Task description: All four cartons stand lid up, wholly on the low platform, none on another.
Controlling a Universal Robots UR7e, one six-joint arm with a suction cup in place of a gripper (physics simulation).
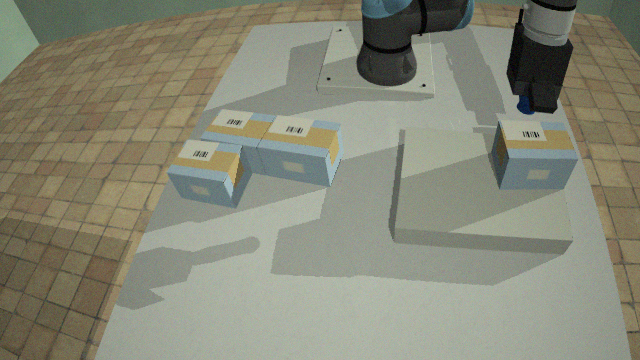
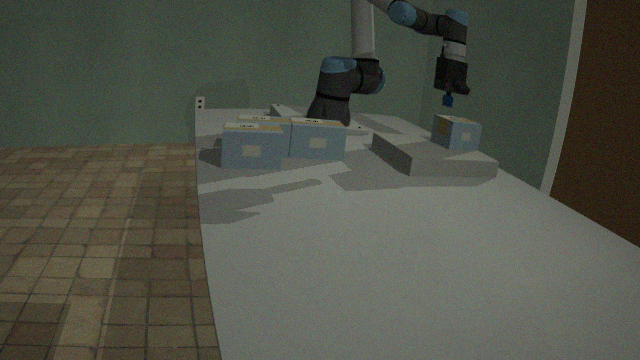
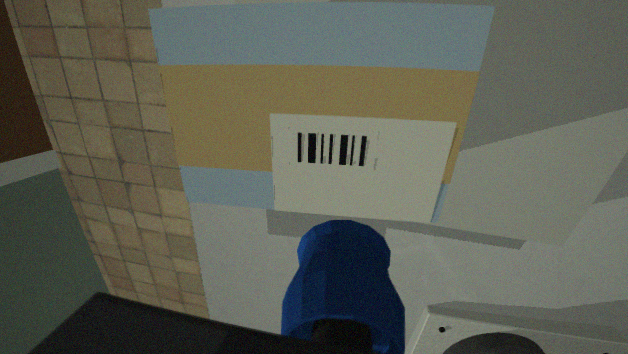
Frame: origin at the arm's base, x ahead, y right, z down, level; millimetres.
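Where they show: hand at its tool point: (image 1: 526,108) (image 2: 447,105) (image 3: 342,258); arm's base at its link origin: (image 1: 387,67).
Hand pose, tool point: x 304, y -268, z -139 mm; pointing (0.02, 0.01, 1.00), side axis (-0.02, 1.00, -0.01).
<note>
Things, the pixels of their top centre, and the offset from my tool point. Level surfaces: height alone.
- carton at its top centre: (image 3: 305,124) (image 1: 538,139) (image 2: 459,119) dx +44, dy -22, dz +32 mm
- low platform at its top centre: (image 3: 444,83) (image 1: 486,179) (image 2: 438,146) dx +70, dy +66, dz +115 mm
- table at its surface level: dz +163 mm
One carton (image 1: 537,170) (image 2: 465,142) (image 3: 225,110) stands lid up at the back right corner of the low platform (image 1: 445,200) (image 2: 450,169). It is close to the right edge; its back base edge is hidden. My suction gripper (image 1: 525,106) (image 2: 447,102) (image 3: 345,230) holds nothing; its blue cup hangs above the back part of this carton, with a visible gap. Three cartons stand lid up on the table, left of the platform: a front one (image 1: 205,175) (image 2: 250,159), a back left one (image 1: 245,129) (image 2: 286,140) and a right one (image 1: 300,162) (image 2: 317,150). The latter two are side by side, seemingly touching.
The arm's base plate (image 1: 325,85) is at the back of the table (image 1: 350,320) (image 2: 400,280), behind the platform and cartons. The front carton is near the table's left edge. The tiled floor (image 1: 60,150) (image 2: 100,225) (image 3: 120,110) lies beyond the edges. Broad shadows cross the table.
</note>
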